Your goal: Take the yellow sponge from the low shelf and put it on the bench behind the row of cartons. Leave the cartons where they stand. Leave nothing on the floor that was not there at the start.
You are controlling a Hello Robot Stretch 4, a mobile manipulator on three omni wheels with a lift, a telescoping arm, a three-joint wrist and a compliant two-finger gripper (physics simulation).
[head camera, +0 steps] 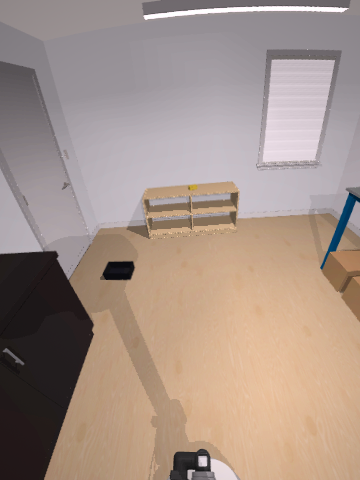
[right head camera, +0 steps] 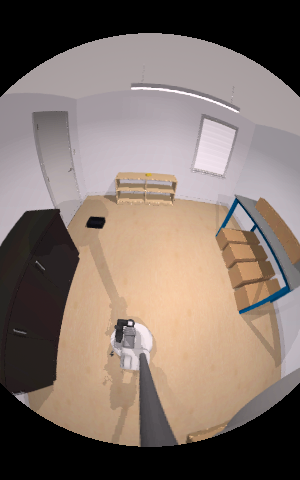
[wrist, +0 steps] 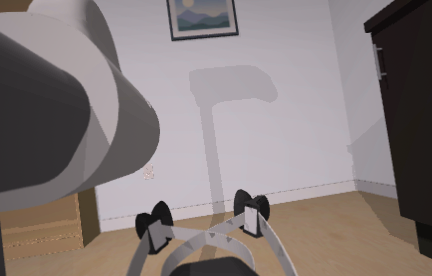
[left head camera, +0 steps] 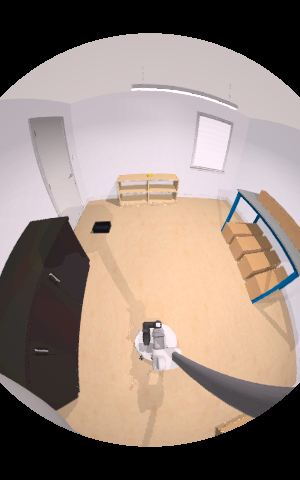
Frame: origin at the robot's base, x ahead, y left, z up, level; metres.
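Where they show: gripper, fingertip midpoint: (right head camera: 116, 357) (wrist: 203, 210) (left head camera: 146, 360).
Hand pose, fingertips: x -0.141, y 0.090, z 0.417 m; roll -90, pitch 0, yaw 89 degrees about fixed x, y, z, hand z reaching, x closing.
After its pixels a point has its place.
The yellow sponge (head camera: 193, 187) {x 2.616, y -0.044, z 0.615 m} (left head camera: 150, 175) {x 2.617, y -0.055, z 0.603 m} (right head camera: 148, 174) {x 2.622, y -0.043, z 0.611 m} lies on the top board of the low wooden shelf (head camera: 165, 191) {x 2.627, y 0.325, z 0.583 m} (left head camera: 132, 178) {x 2.519, y 0.299, z 0.583 m} (right head camera: 131, 176) {x 2.529, y 0.285, z 0.583 m} against the far wall. The bench (head camera: 341, 230) {x 1.628, y -1.410, z 0.490 m} (left head camera: 265, 215) {x 1.030, y -1.441, z 0.887 m} (right head camera: 265, 225) {x 1.019, y -1.530, z 0.887 m}, grey-topped with blue legs, stands at the right. Several brown cartons (head camera: 345, 263) {x 1.438, y -1.424, z 0.243 m} (left head camera: 248, 243) {x 1.102, y -1.606, z 0.243 m} (right head camera: 244, 252) {x 1.088, y -1.656, z 0.243 m} stand in a row on the floor along its front side, partly under it. My gripper (wrist: 203, 210) {x -0.141, y 0.090, z 0.417 m} is open and empty in the wrist view, its fingertips apart, facing a wall away from the sponge.
A dark cabinet (head camera: 45, 340) {x 0.607, y 0.834, z 0.553 m} (left head camera: 55, 300) {x 0.269, y 0.832, z 0.594 m} (right head camera: 37, 295) {x 0.195, y 0.831, z 0.581 m} (wrist: 410, 125) {x -0.694, y 0.826, z 0.463 m} stands close on the left. A black tray (head camera: 119, 270) {x 1.805, y 0.875, z -0.024 m} (left head camera: 102, 227) {x 1.790, y 0.852, z -0.031 m} (right head camera: 95, 222) {x 1.791, y 0.876, z -0.026 m} lies on the floor before the door. A long brown panel (left head camera: 280, 212) (right head camera: 277, 225) runs along the bench's rear. Wooden furniture (wrist: 89, 215) {x -1.689, y -0.677, z 0.142 m} is behind me.
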